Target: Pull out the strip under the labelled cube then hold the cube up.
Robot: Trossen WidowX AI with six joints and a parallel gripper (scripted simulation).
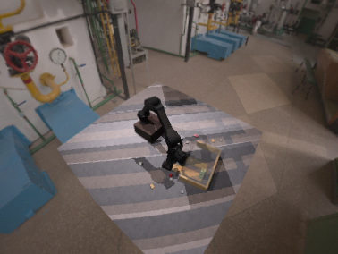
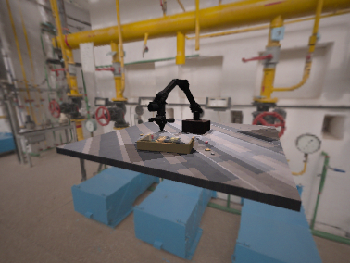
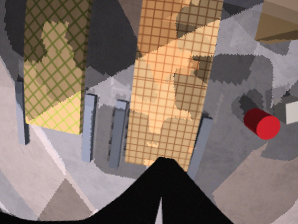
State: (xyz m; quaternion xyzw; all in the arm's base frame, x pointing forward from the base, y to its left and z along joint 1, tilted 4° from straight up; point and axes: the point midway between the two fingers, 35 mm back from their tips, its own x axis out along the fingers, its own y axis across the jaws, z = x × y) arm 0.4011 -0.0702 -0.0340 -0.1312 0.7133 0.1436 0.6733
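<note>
The small red object lies 6 cm to the right of my gripper tip, 5 cm ahead of it and 4 cm below it.
</note>
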